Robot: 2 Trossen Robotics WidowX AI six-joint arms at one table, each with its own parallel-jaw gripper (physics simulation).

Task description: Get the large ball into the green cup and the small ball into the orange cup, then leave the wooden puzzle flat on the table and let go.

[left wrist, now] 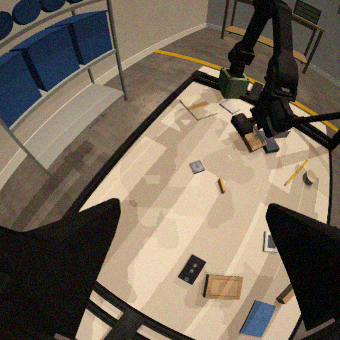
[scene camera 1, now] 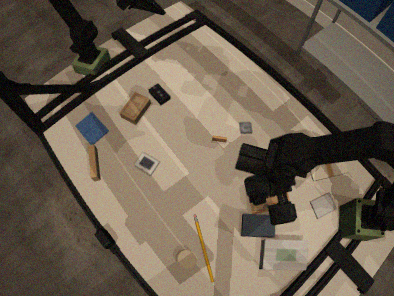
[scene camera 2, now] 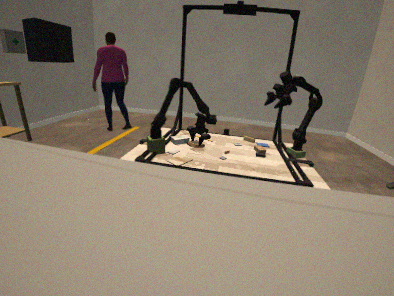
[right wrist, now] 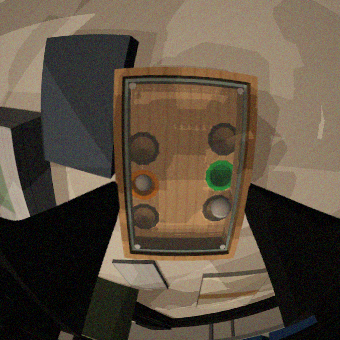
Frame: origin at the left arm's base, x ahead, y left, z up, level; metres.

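Where they show: left gripper, fingertip midpoint: (left wrist: 197, 209) (scene camera 1: 173, 2) (scene camera 2: 269, 106); right gripper, fingertip midpoint: (left wrist: 249, 132) (scene camera 1: 272, 196) (scene camera 2: 195, 143) (right wrist: 183, 190); left arm's base, origin of the base link: (scene camera 1: 89, 56) (scene camera 2: 296, 149); right arm's base, origin of the base link: (left wrist: 234, 73) (scene camera 1: 371, 217) (scene camera 2: 155, 137) (right wrist: 91, 339).
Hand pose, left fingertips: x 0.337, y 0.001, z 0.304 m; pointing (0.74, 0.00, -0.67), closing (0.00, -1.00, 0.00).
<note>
Things, the pixels of their top centre, and the offset from my left fingertips. "spot": a spot on its surface instead.
- wooden puzzle, middle of its top: (right wrist: 182, 201) (scene camera 1: 271, 195) (left wrist: 253, 129) (scene camera 2: 196, 141) dx +0.365, dy -0.247, dz -0.300 m
- small ball, middle of its top: (right wrist: 141, 186) dx +0.382, dy -0.264, dz -0.321 m
- orange cup, surface spot: (right wrist: 145, 197) spot: dx +0.381, dy -0.260, dz -0.313 m
- large ball, middle of its top: (right wrist: 221, 214) dx +0.373, dy -0.216, dz -0.319 m
- green cup, surface spot: (right wrist: 219, 175) spot: dx +0.354, dy -0.232, dz -0.319 m
- dark blue box, middle of its top: (right wrist: 73, 105) (scene camera 1: 259, 225) (left wrist: 268, 139) dx +0.364, dy -0.325, dz -0.337 m
- clear case, middle of its top: (scene camera 1: 286, 255) (scene camera 2: 180, 137) dx +0.456, dy -0.383, dz -0.315 m
- grey tile, middle of its top: (right wrist: 141, 277) (scene camera 1: 323, 205) (left wrist: 229, 105) dx +0.539, dy -0.207, dz -0.350 m
- pencil, middle of its top: (scene camera 1: 203, 248) dx +0.248, dy -0.432, dz -0.348 m
- brown box, middle of its top: (left wrist: 224, 287) (scene camera 1: 134, 105) dx -0.091, dy -0.120, dz -0.327 m
- black box, middle of its top: (left wrist: 192, 269) (scene camera 1: 159, 92) dx -0.045, dy -0.043, dz -0.339 m
- blue square, surface spot: (scene camera 1: 92, 128) spot: dx -0.194, dy -0.228, dz -0.349 m
The wooden puzzle (right wrist: 175, 112) (left wrist: 256, 144) is a brown box with a clear lid, between the fingers of my right gripper (right wrist: 183, 190) (scene camera 1: 270, 201), which is shut on its sides. In the right wrist view the small ball (right wrist: 143, 182) sits in the orange cup (right wrist: 145, 197) at the left. The large ball (right wrist: 219, 209) sits in the dark cup just below the green cup (right wrist: 219, 175), which holds no ball. Three other dark cups show no ball. The puzzle's height over the table is hard to tell. My left gripper (left wrist: 197, 209) (scene camera 2: 269, 99) is open and empty, raised high.
A dark blue box (scene camera 1: 257, 225) (right wrist: 82, 100) lies close beside the puzzle. A clear case (scene camera 1: 295, 255), a grey tile (scene camera 1: 323, 205) and a pencil (scene camera 1: 204, 250) lie nearby. A brown box (scene camera 1: 135, 108), a black box (scene camera 1: 159, 94) and a blue square (scene camera 1: 92, 128) lie at the far side.
</note>
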